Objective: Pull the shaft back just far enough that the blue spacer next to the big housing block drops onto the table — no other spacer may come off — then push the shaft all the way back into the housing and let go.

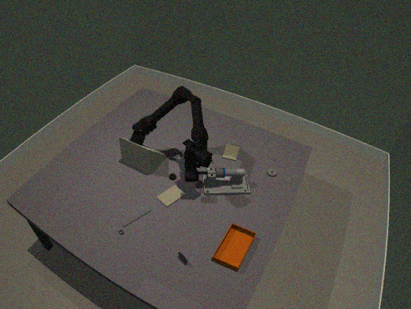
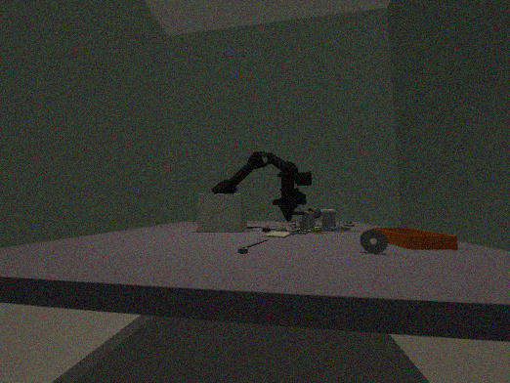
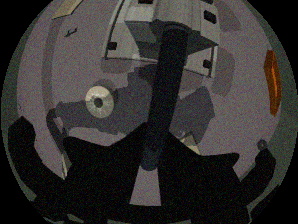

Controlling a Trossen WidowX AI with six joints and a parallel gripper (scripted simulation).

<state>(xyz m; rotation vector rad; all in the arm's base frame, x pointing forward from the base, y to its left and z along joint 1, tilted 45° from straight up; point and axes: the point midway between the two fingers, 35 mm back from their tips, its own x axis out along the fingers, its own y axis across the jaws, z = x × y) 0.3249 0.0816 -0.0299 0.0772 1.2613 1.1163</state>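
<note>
Right now my gripper tip is 4 cm past the white ring, 6 cm to the right of it and 4 cm above it. From my gripper tip the other things lie so: black ring (10 cm behind, 2 cm to the right, 4 cm below); dark shaft (6 cm ahead, 5 cm to the left, 3 cm above); blue spacer (13 cm ahead, 10 cm to the left, 3 cm above).
</note>
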